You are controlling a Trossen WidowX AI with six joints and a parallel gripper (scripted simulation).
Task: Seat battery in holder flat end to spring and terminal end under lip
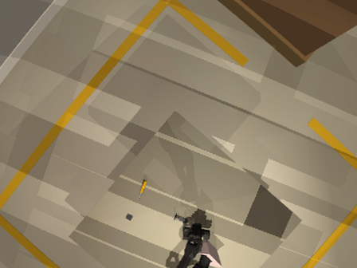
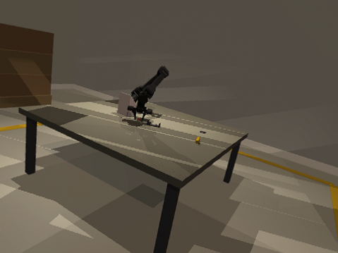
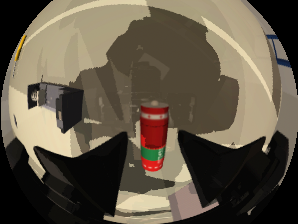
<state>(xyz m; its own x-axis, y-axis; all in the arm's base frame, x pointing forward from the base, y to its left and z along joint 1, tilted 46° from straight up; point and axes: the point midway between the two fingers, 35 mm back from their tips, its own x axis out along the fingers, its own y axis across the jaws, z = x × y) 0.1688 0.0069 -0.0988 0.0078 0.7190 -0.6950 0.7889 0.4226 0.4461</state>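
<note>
Right now the battery is right at my gripper tip. The rest, counted from my gripper tip: small dark block 40 cm ahead, 32 cm to the left, 1 cm below; yellow pen-like object 48 cm ahead, 10 cm to the left.
</note>
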